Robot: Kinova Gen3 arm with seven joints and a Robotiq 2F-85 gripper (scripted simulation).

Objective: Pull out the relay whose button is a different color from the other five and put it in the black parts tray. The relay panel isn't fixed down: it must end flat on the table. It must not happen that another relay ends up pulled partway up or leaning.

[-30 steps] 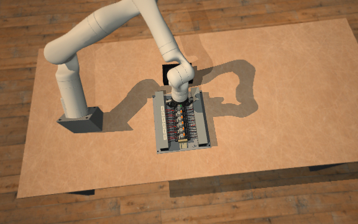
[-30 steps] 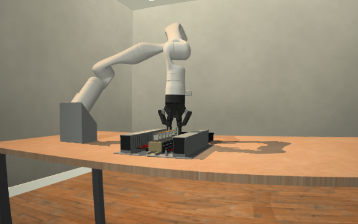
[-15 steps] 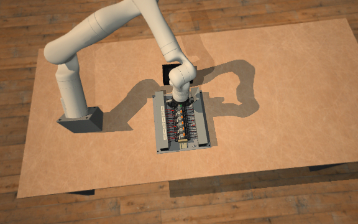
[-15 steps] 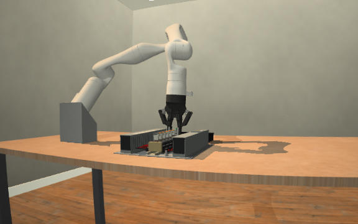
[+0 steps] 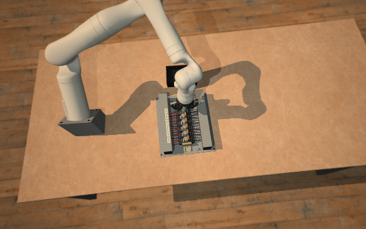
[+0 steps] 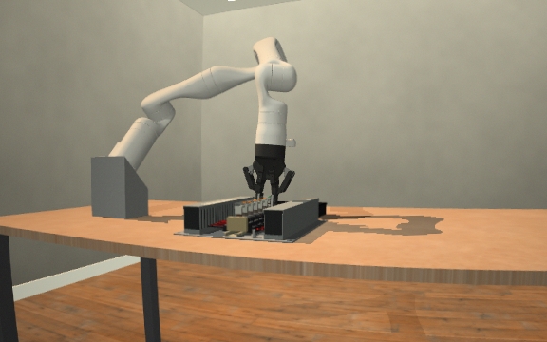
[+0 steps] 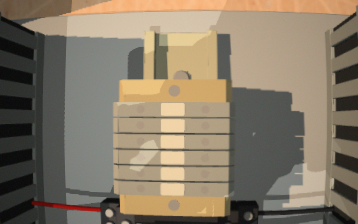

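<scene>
Right now the relay panel is 50 mm to the right of my hand and 30 mm below it. Round my hand: black parts tray 20 mm ahead, 210 mm to the left, 40 mm below.
</scene>
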